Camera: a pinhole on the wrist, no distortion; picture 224 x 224 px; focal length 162.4 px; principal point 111.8 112.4 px. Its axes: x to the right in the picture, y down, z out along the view. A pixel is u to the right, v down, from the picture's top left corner.
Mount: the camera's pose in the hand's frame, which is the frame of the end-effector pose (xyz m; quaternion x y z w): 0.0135 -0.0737 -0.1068 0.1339 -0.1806 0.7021 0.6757
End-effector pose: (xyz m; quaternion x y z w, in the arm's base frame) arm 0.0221 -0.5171 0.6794 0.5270 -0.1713 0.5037 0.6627
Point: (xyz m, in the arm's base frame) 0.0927 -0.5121 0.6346
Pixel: 172 123
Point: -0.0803 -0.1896 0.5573
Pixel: behind the camera
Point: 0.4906 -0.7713 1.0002
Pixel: 144 14
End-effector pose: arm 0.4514 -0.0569 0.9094 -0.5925 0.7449 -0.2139 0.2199
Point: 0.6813 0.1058 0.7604
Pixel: 199 204
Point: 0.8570 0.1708 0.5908
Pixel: 187 186
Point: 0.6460 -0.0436 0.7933
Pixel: 185 132
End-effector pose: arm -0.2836 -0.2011 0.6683 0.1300 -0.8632 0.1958 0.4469
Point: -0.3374 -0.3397 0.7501
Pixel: 137 11
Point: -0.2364 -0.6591 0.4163
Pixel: 87 176
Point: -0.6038 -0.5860 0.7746
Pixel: 124 7
